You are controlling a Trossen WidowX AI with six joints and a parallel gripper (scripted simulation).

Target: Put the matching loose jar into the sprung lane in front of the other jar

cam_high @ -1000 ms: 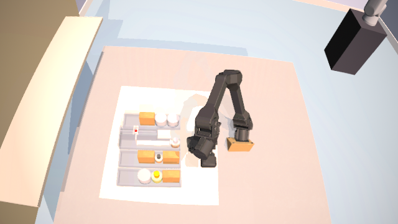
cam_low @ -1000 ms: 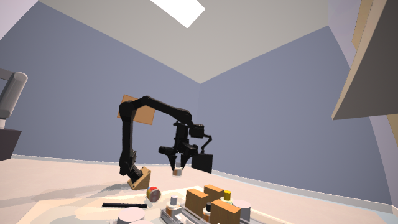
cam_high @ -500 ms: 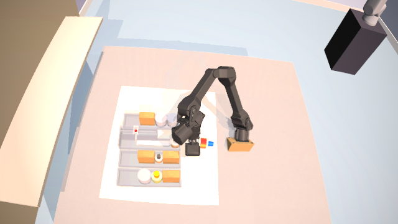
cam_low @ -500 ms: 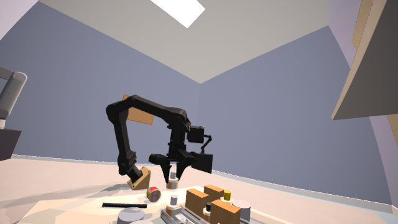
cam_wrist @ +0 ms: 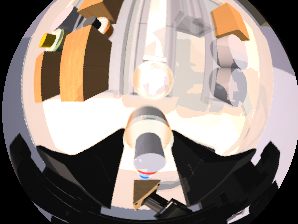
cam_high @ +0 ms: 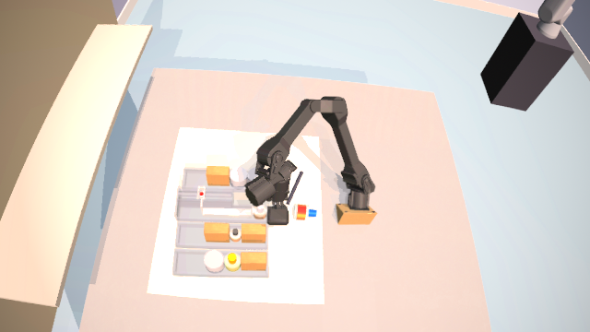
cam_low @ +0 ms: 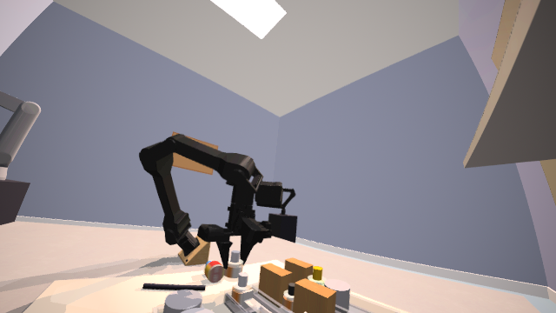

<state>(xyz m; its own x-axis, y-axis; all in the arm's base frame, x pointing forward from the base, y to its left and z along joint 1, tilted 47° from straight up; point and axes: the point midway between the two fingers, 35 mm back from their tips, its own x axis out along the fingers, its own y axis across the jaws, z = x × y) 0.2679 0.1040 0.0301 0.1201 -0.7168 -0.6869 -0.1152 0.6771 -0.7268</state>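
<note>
My gripper tip is 12 cm to the left of the black rod, 6 cm past it and 6 cm above it. Round my gripper tip: sprung lane: 20 cm ahead, 5 cm below; then red dot: 24 cm ahead, 1 cm to the right.
</note>
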